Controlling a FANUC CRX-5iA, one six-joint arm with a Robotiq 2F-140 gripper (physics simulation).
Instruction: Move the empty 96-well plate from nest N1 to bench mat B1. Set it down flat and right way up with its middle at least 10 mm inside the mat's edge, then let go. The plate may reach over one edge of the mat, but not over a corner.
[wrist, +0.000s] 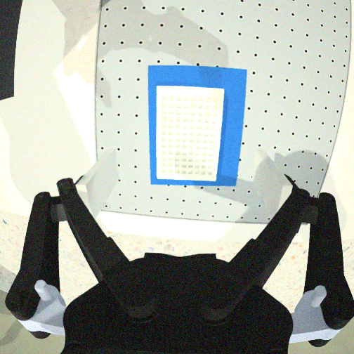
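Observation:
The white 96-well plate (189, 132) lies flat on the blue bench mat (234, 125), with its wells facing up. Its whole outline is inside the mat's edges. Its near short edge is close to the mat's near edge, and a wider strip of blue shows on the right and at the far side. My gripper (184, 163) is open, with its pale finger pads wide apart, one well left and one well right of the plate. Neither pad touches the plate. Whether the wells hold anything cannot be told.
The mat lies on a light grey perforated board (280, 115) with rows of small holes. A dark object (7, 50) shows at the far left edge. Speckled surface (200, 245) shows beyond the board's near edge. Shadows fall across the board. Nest N1 does not show in this view.

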